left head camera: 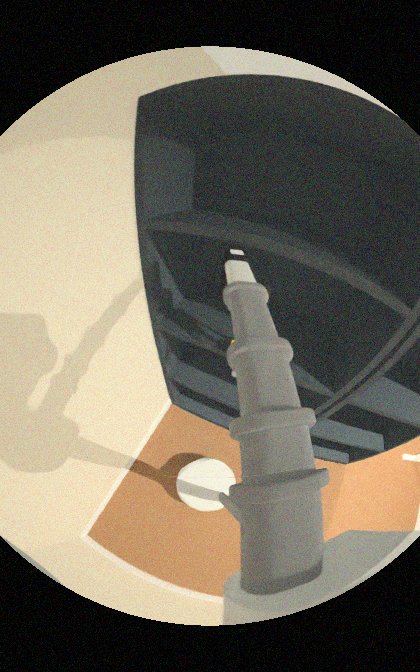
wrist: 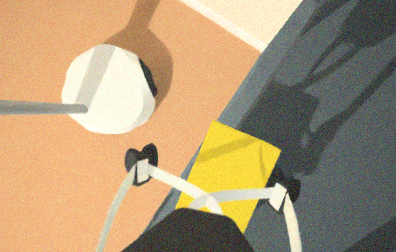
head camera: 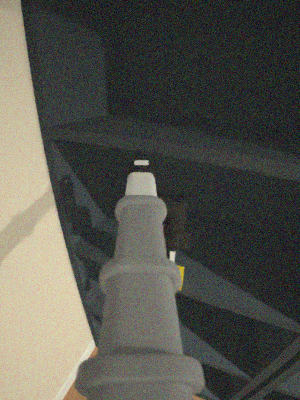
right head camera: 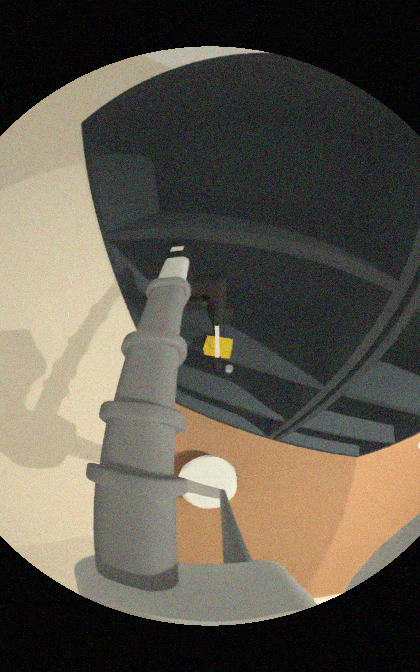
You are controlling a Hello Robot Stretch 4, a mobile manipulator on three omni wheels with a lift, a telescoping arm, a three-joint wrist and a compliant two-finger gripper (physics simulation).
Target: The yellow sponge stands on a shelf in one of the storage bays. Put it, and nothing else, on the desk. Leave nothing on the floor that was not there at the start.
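Frame: origin at the robot's base, x ahead, y left, z up, level; metres.
Seen in the pictures: gripper, fingertip midpoint: (wrist: 208,168).
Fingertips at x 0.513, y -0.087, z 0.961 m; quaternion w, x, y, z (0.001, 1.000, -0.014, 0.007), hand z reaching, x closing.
A point is followed by its place in that frame.
The yellow sponge (head camera: 181,278) (left head camera: 233,342) (right head camera: 226,348) (wrist: 232,157) @(x 0.531, y -0.063, z 1.008 m) stands on a dark blue-grey shelf (right head camera: 265,352) (wrist: 345,170) @(x 0.650, y -0.067, z 0.963 m) of the storage unit, close to the shelf's front edge. The arm covers part of it in the head and left head views. My gripper (wrist: 208,168) @(x 0.513, y -0.087, z 0.961 m) is open, with its fingers spread to either side of the sponge in the wrist view. The left fingertip shows against the floor, apart from the sponge; the right one is beside the sponge's right edge. Whether it touches, and the height of the tips, I cannot tell. The desk is not recognisable in these views.
Lower shelf boards (left head camera: 350,435) (right head camera: 350,425) and a dark upright (right head camera: 350,365) belong to the storage unit. A round white object (left head camera: 200,472) (right head camera: 212,470) (wrist: 112,85) @(x 0.044, y 0.025, z 0.187 m) is on the orange floor before it. A cream wall (head camera: 30,150) @(x 0.671, y 0.335, z 1.356 m) stands at the left. A small pale knob (right head camera: 229,368) shows below the sponge.
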